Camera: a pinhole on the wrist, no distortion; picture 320 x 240 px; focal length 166.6 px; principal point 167.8 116.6 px. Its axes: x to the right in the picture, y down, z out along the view. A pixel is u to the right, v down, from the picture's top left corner.
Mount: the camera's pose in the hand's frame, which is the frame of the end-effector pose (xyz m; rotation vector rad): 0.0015 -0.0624 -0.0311 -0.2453 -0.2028 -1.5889
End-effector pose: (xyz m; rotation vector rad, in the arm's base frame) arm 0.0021 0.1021 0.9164 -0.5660 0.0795 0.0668
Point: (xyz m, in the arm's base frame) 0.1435 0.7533 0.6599
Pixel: outside the picture
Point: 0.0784 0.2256 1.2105
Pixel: 214 138
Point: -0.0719 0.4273 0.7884
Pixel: outside the picture
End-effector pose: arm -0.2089 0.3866 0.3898 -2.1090 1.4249 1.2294
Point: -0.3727 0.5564 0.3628
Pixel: 137 43
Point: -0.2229 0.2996 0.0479
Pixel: outside the picture
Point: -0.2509 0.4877 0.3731
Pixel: 155 44
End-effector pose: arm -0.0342 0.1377 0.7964 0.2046 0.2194 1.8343
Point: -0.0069 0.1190 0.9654
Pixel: 149 94
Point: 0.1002 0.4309 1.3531
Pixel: 214 185
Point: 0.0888 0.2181 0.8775
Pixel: 288 175
